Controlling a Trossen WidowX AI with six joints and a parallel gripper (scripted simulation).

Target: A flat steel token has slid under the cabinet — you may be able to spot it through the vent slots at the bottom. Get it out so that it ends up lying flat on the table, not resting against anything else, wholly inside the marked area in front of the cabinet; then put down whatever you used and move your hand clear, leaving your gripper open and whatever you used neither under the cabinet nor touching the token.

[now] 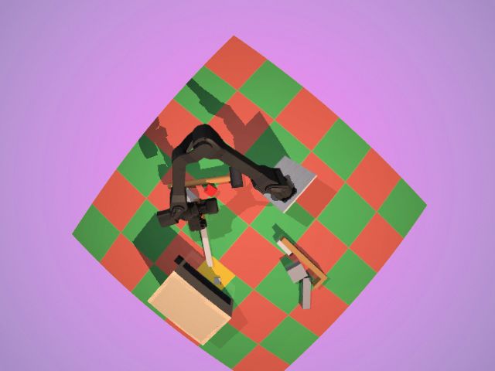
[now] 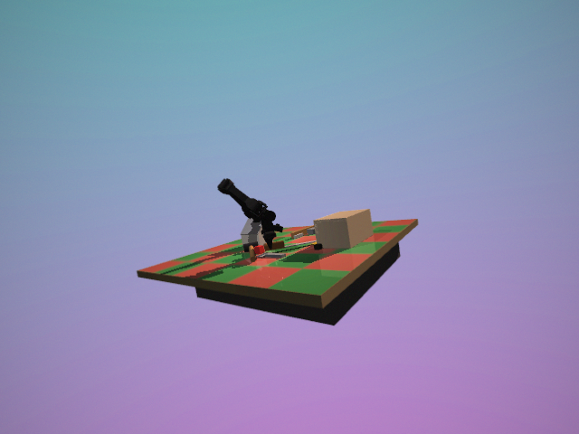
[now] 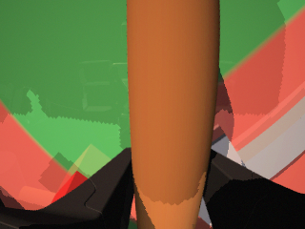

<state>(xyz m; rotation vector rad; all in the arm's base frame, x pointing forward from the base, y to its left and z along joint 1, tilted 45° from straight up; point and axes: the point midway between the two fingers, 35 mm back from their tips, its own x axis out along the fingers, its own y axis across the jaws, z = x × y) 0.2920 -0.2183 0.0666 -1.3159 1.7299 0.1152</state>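
The grey t-shaped tool is 60 mm to the right of my gripper tip, 50 mm ahead of it and 20 mm below it. The rest, counted from my gripper tip: grey token 290 mm to the left, 200 mm ahead, 20 mm below; red cube 80 mm behind, 10 mm to the right, 10 mm below; pale bar 390 mm to the left, 120 mm behind, 20 mm below.
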